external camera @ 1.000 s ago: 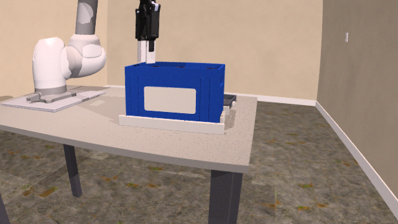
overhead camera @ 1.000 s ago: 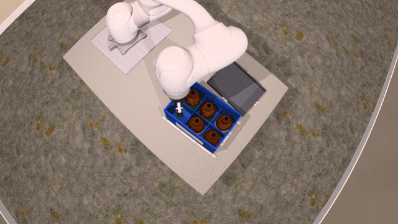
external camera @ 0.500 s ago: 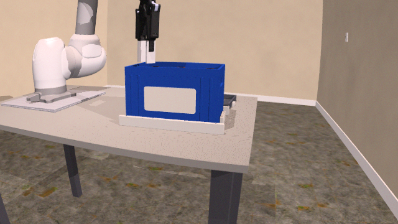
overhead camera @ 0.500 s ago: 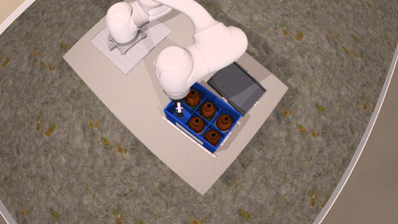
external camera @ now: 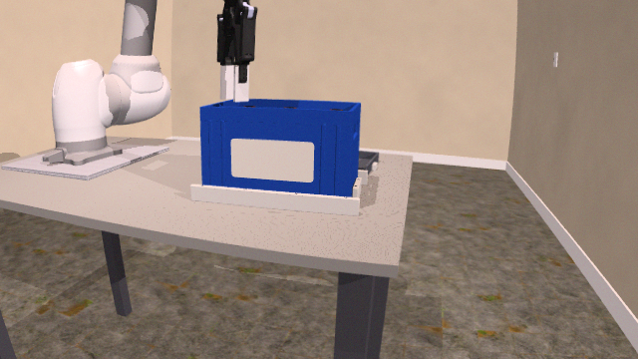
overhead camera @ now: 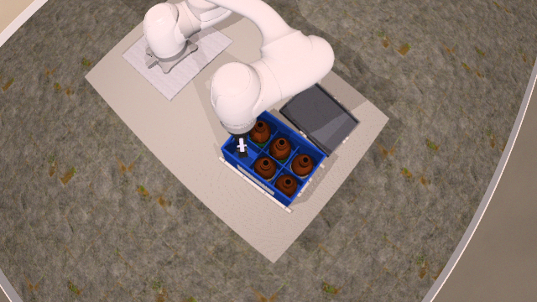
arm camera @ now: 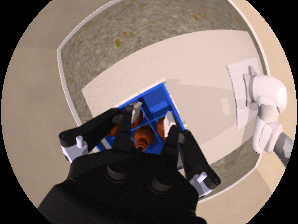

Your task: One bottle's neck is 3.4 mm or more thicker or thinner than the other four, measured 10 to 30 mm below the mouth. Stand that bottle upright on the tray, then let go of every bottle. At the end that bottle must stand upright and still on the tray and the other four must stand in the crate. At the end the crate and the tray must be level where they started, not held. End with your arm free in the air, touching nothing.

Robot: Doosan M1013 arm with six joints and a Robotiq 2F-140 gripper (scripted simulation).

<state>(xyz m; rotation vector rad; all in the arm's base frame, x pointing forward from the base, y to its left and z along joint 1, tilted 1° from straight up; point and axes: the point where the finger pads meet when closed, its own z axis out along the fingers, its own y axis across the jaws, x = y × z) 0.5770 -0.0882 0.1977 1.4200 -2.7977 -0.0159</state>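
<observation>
Now: hand 13 cm above the crate, 8 cm short of it and 6 cm to the right of it. From my hand the other things lie so: bottle 18 cm ahead, 13 cm below, 2 cm to the left; dark grey tray 31 cm to the left, 20 cm below, 8 cm ahead.
</observation>
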